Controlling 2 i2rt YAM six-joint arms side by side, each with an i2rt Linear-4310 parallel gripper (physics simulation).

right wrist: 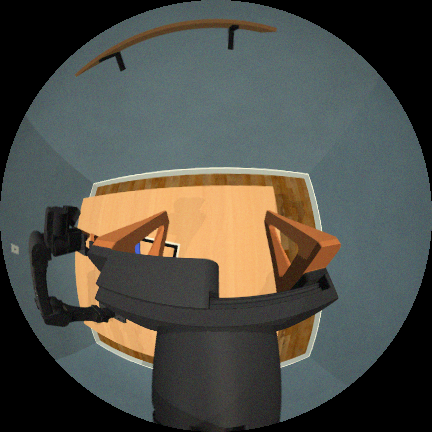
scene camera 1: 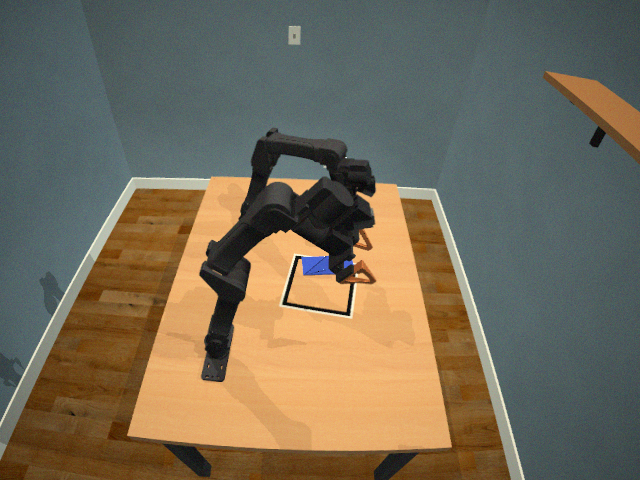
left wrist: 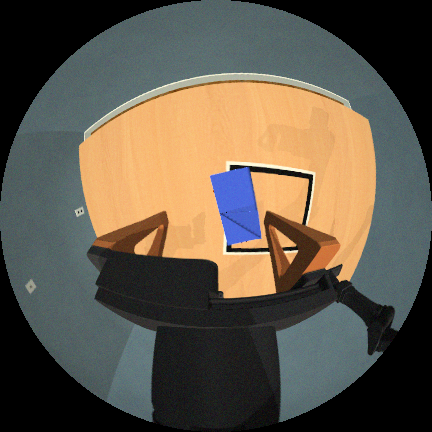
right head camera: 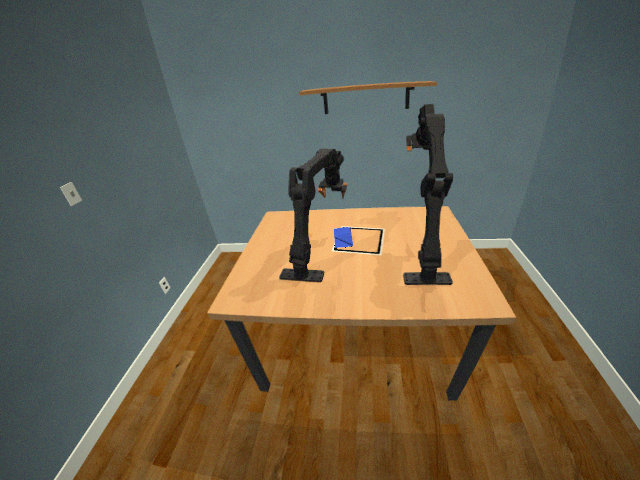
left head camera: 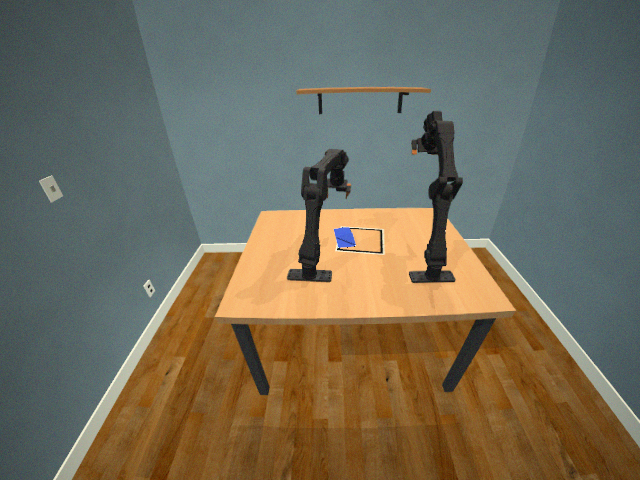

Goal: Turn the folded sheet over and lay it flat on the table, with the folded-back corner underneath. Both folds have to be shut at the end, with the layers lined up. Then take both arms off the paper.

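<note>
The folded blue sheet (left head camera: 344, 236) (right head camera: 343, 236) (scene camera 1: 314, 266) (left wrist: 234, 192) (right wrist: 137, 248) lies flat and slightly turned over the left side of a black-and-white outline (left head camera: 382, 241) (right head camera: 381, 241) (scene camera 1: 317, 311) (left wrist: 310, 195). A diagonal line, seemingly the folded-back corner's edge, crosses its near end on the upper face. My left gripper (left head camera: 337, 195) (right head camera: 333, 193) (left wrist: 215, 215) is open and empty, pointing down above the table, a little left of the sheet. My right gripper (scene camera 1: 372, 265) (right wrist: 216, 215) is open and empty, high above the table at the right. The right arm hides the left gripper in the scene view.
The wooden table (left head camera: 279, 299) (right head camera: 273, 302) (scene camera 1: 361, 403) carries both arm bases. A wall shelf (left head camera: 363, 90) (right head camera: 368, 87) (right wrist: 200, 23) hangs on the back wall. In the right wrist view, the left arm (right wrist: 37, 275) stands at the left.
</note>
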